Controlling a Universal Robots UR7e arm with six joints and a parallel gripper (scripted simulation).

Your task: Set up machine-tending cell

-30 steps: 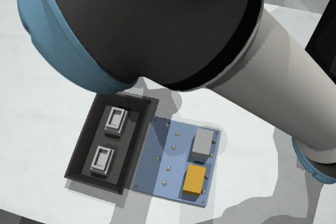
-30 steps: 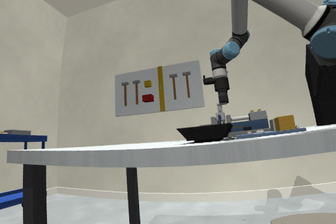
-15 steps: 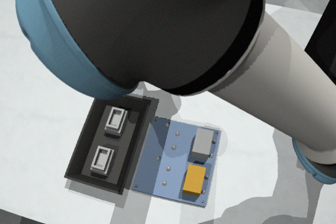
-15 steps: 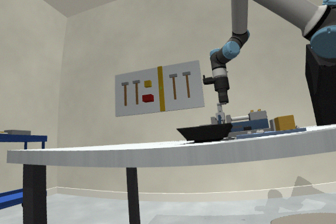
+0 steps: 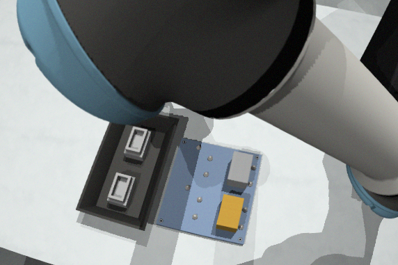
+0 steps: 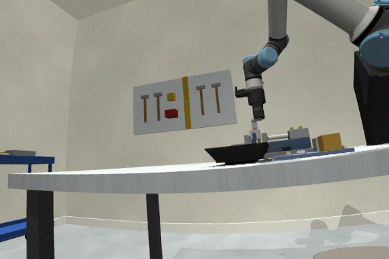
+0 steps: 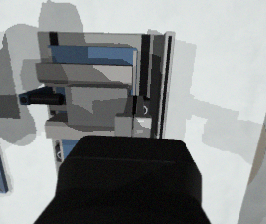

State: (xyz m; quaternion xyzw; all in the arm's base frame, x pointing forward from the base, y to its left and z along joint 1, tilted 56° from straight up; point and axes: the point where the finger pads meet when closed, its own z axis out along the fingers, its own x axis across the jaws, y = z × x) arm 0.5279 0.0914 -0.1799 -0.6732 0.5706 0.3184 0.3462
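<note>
My gripper is now 80 mm past the blue base, 40 mm to the right of it and 80 mm above it. Round my hand: brass blank (250 mm behind, 380 mm to the left, 100 mm below).
</note>
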